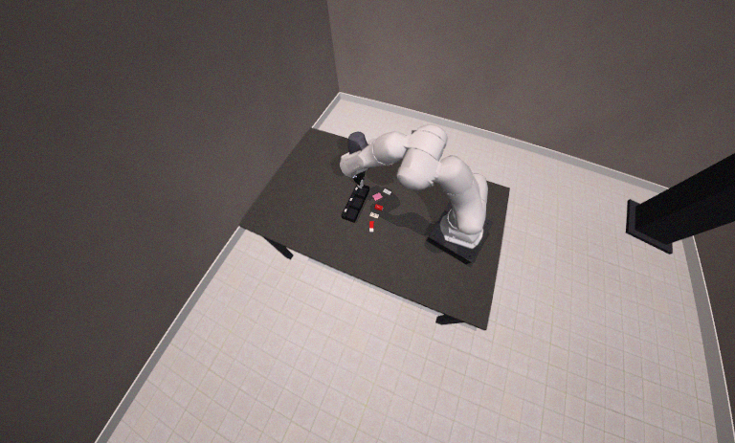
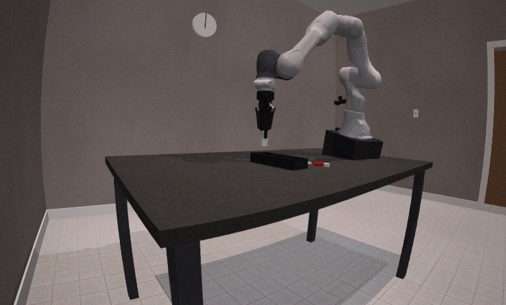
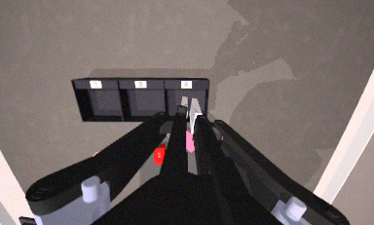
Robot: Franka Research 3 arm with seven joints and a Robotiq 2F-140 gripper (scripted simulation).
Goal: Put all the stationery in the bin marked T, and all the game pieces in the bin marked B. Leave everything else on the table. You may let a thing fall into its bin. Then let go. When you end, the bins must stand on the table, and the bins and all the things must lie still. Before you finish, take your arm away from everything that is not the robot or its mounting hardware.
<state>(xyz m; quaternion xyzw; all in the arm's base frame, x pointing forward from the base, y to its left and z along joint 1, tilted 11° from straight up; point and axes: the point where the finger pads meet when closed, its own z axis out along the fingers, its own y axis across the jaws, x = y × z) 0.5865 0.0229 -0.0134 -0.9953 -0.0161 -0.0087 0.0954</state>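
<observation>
The black bin row is 8 cm to the left of my hand, 8 cm below it and 2 cm behind it. Round my hand: red-and-white eraser 19 cm behind, 18 cm to the left, 10 cm below; pink block 11 cm behind, 10 cm below, 2 cm to the right.
</observation>
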